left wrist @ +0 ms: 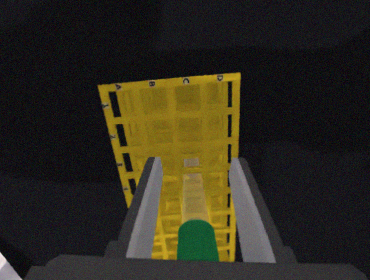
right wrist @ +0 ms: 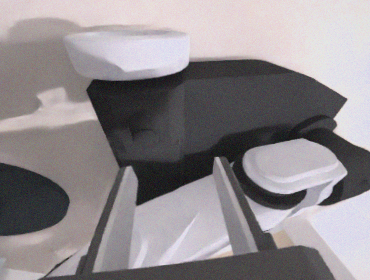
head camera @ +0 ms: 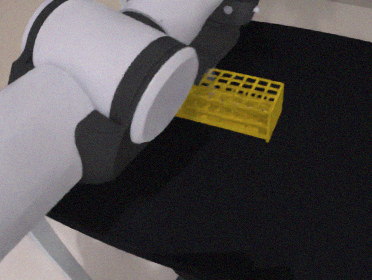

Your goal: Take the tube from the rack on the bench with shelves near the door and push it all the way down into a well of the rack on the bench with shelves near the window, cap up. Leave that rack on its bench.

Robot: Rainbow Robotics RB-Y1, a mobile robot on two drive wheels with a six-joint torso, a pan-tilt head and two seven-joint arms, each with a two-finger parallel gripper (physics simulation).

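Frame: origin at the robot's base, x right, y ahead, z up, level; millimetres.
Where they show: left gripper, fingertip midpoint: point(left wrist: 195, 165) point(head camera: 201, 73); right gripper, fingertip midpoint: point(right wrist: 174, 169).
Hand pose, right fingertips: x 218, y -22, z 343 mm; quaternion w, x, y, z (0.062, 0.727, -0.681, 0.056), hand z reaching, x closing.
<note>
After its pixels a point has its place.
The yellow rack point(head camera: 276, 115) {y 618, x -140, z 938 mm} point(left wrist: 205, 76) {y 631, x -338, z 972 mm} stands upright on the black bench top point(head camera: 310, 200) {y 492, x -41, z 915 mm}. The tube point(left wrist: 195, 202) {y 622, x -267, z 1002 mm}, clear with a green cap, is in column C of the rack, cap toward the left wrist camera. Its row and how deep it sits cannot be told. My left gripper point(left wrist: 195, 165) {y 624, x -278, z 977 mm} is open around the tube, with a gap between each finger and the cap. In the head camera my left arm hides the rack's left end, and the fingers do not show clearly. My right gripper point(right wrist: 174, 169) {y -22, x 218, z 343 mm} is open and empty, away from the rack.
My left arm point(head camera: 80, 45) {y 334, x -200, z 1175 mm} reaches over the bench's left side in the head camera. The bench's front edge runs along the lower left. In the right wrist view, white and dark robot base parts point(right wrist: 240, 95) {y -194, x 188, z 170 mm} lie beyond the fingers, with a dark round shape point(right wrist: 30, 200) {y 465, x -196, z 31 mm} at the left.
</note>
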